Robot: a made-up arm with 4 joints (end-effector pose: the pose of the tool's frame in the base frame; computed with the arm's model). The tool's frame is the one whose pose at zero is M.
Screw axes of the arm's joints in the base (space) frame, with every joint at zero. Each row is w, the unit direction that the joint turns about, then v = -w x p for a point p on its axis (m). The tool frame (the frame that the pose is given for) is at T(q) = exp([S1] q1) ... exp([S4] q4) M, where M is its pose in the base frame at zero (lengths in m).
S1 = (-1, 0, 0, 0, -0.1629, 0)
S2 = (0, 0, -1, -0.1, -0.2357, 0)
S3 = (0, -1, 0, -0.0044, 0, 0.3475)
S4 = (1, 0, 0, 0, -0.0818, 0.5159)
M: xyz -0.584 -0.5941 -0.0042 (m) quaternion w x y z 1 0 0 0
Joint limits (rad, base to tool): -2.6..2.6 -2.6..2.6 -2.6..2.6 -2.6..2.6
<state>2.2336 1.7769 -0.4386 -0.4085</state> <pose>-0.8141 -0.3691 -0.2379 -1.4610 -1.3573 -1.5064</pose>
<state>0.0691 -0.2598 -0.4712 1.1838</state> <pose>-0.4160 -0.7000 0.0436 1.0260 0.5536 -0.0713</pose>
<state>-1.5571 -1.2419 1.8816 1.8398</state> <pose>0.4389 0.3394 0.1608 -0.9929 1.4396 -1.0323</pose>
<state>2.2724 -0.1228 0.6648 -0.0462</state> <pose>-0.4491 0.1645 0.8383 -2.1716 -0.2329 0.8056</pose>
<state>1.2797 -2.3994 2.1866 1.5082</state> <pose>0.1274 -0.0568 -0.6000 2.5295 1.0972 1.1798</pose>
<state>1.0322 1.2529 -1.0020 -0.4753</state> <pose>-0.9206 0.0925 0.0992 -0.6233 0.5164 -1.3340</pose>
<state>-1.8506 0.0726 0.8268 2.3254</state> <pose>-0.4142 0.5903 -0.1955 -1.9938 0.9886 -0.1543</pose>
